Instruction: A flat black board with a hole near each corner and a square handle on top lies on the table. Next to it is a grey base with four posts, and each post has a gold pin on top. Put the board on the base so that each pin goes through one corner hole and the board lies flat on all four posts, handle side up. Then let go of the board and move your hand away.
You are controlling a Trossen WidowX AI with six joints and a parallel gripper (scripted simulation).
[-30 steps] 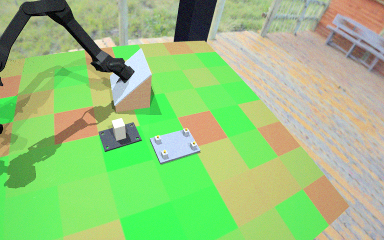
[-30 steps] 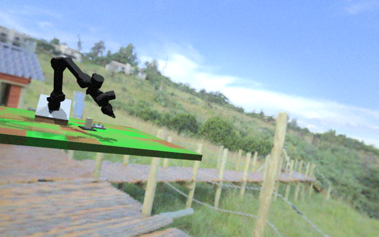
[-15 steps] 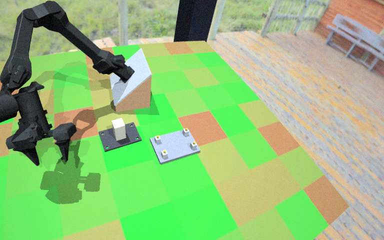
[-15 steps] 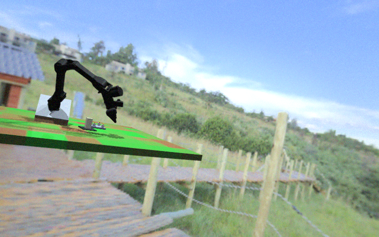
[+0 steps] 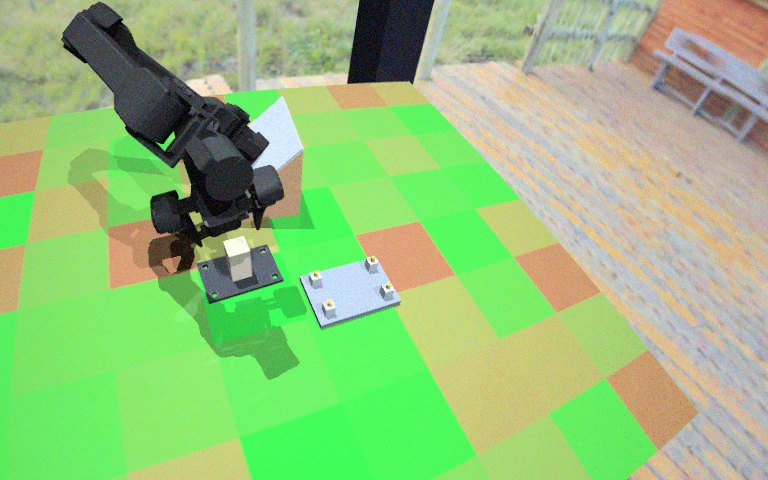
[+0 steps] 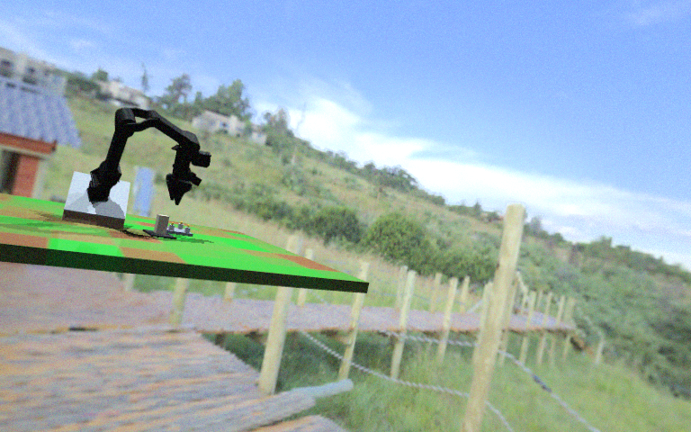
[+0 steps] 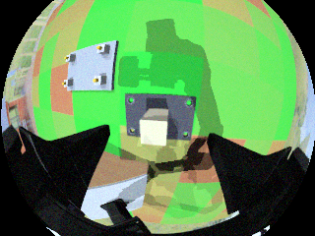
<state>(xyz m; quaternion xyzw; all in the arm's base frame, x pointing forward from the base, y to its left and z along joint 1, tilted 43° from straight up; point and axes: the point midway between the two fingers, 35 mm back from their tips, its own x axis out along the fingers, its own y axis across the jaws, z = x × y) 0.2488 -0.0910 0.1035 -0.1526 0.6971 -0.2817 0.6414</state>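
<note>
My gripper tip is 3 cm past the flat black board, 2 cm to the right of it and 11 cm above it. From my gripper tip the other things lie so: grey base 10 cm ahead, 18 cm to the left, 13 cm below.
</note>
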